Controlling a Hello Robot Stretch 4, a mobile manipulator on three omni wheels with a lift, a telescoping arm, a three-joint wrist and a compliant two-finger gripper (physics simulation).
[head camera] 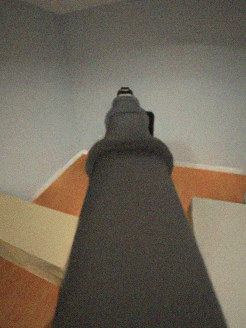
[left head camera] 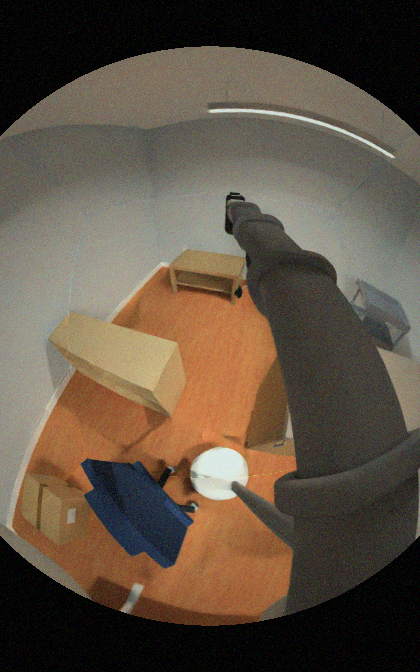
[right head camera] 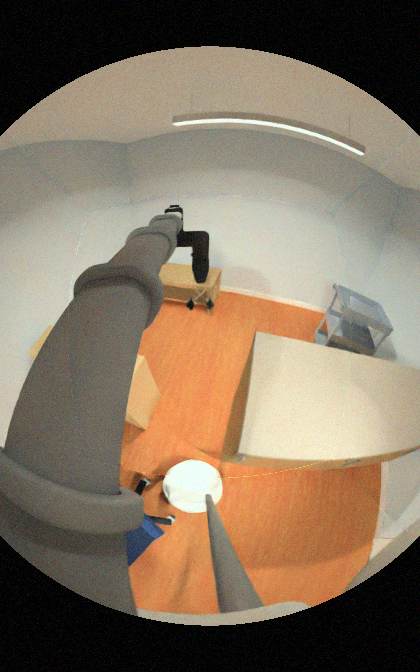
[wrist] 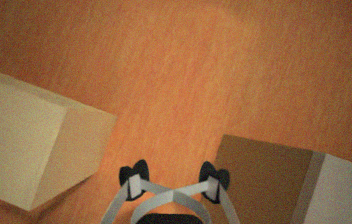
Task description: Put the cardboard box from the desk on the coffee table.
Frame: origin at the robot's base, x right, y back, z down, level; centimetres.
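Seen in the pictures: gripper, fingertip midpoint: (wrist: pixel 174 173).
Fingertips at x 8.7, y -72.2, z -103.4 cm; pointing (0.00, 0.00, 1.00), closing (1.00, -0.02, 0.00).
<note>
A point is followed by its place in that frame.
A taped cardboard box (left head camera: pixel 55 512) with a white label is at the lower left of the left head view, beyond a blue chair; it seems to stand on the floor. A low wooden table with a shelf, seemingly the coffee table (left head camera: pixel 210 262) (right head camera: pixel 175 275), stands by the far wall. A large pale-topped table, perhaps the desk (head camera: pixel 220 250) @(y -40.1, x 38.6, z -88.2 cm) (right head camera: pixel 325 400) (wrist: pixel 335 192) @(y -66.2, x 39.4, z -88.2 cm), is at the right; no box shows on its visible part. My gripper (right head camera: pixel 200 303) (wrist: pixel 174 173) @(y -72.2, x 8.7, z -103.4 cm) hangs from the extended arm, open and empty, its two dark fingertips apart above the floor.
A pale wooden cabinet-like block (head camera: pixel 35 225) @(y -76.0, x -70.1, z -58.2 cm) (left head camera: pixel 120 355) (wrist: pixel 30 135) @(y -72.0, x -40.9, z -58.2 cm) stands left of the arm. The blue chair (left head camera: pixel 137 510) is near my white round base (left head camera: pixel 220 472) (right head camera: pixel 193 485). A grey cart (right head camera: pixel 367 323) stands behind the large table.
</note>
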